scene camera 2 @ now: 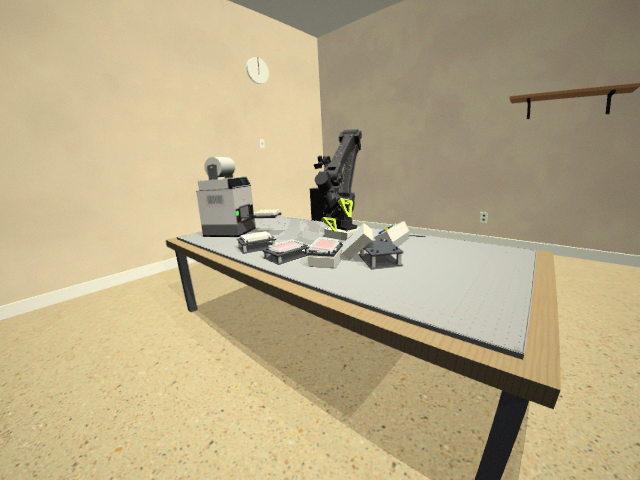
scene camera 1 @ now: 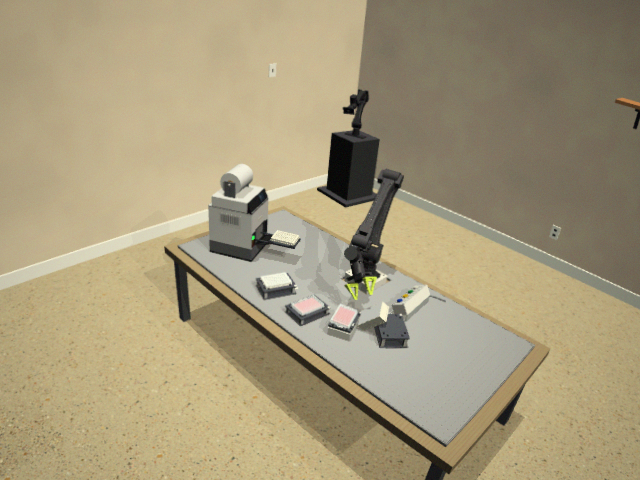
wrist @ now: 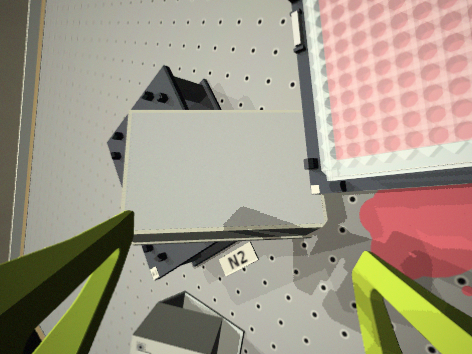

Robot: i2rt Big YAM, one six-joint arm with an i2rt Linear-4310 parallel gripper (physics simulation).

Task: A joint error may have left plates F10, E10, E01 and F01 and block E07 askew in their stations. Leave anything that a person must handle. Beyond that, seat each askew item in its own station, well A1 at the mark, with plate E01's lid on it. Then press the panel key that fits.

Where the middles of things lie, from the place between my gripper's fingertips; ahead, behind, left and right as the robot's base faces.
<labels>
Now: hand 1 cm past the cream plate (wrist: pixel 191 176), 7 cm to the right of it and 6 cm above it. Also, from my hand: N2 label (wrist: pixel 245 255) 10 cm behind, 7 cm to the left, 13 cm below.
</labels>
